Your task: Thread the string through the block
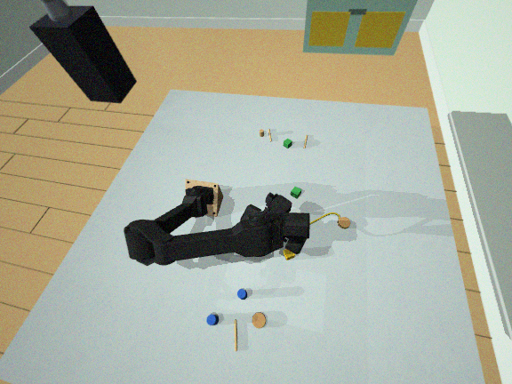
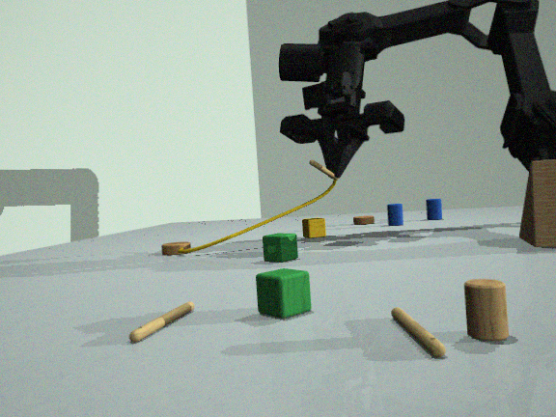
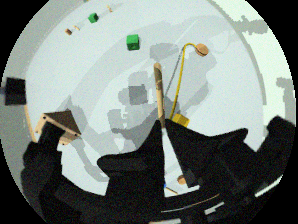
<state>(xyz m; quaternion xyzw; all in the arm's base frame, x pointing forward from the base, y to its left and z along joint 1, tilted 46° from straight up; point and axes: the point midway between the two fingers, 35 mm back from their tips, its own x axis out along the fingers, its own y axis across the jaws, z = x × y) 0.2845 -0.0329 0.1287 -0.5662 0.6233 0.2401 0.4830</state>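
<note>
Right now the yellow cube is 8 cm below my gripper tip, 4 cm to the right of it and 4 cm ahead of it. From my gripper tip the other things lie so: wooden cylinder (48 cm to the left, 15 cm behind, 8 cm below).
</note>
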